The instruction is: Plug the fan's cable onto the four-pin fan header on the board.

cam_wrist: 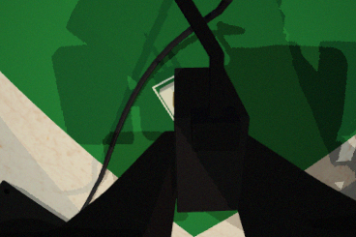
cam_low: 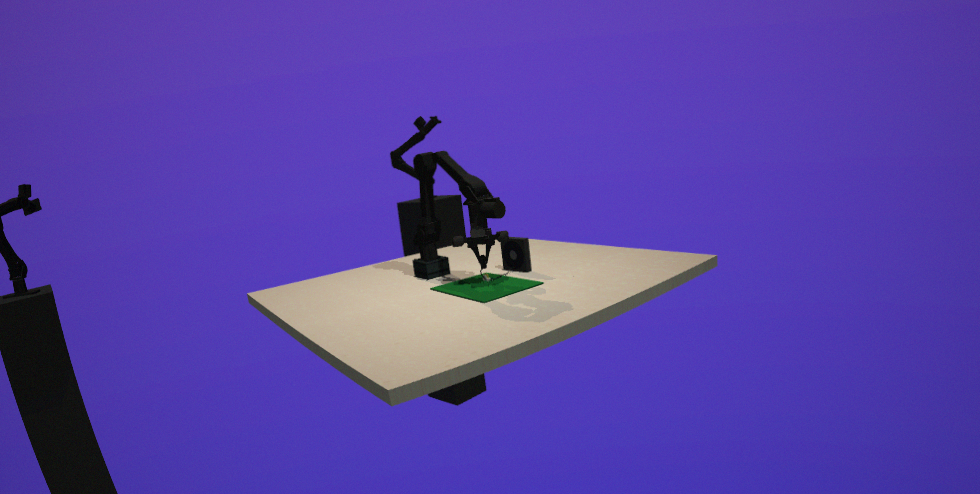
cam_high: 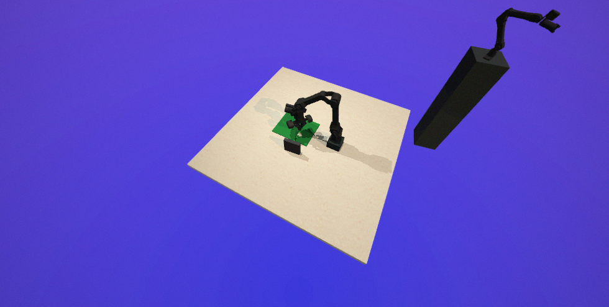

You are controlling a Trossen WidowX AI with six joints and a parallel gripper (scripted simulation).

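Right now the header is 60 mm below my gripper tip, 10 mm to the left of it and 10 mm behind it. The rest, counted from my gripper tip: black fan plug: 10 mm to the right, 10 mm ahead, 10 mm above; green board: 80 mm below, 50 mm to the right, 40 mm ahead; black fan: 160 mm to the left.
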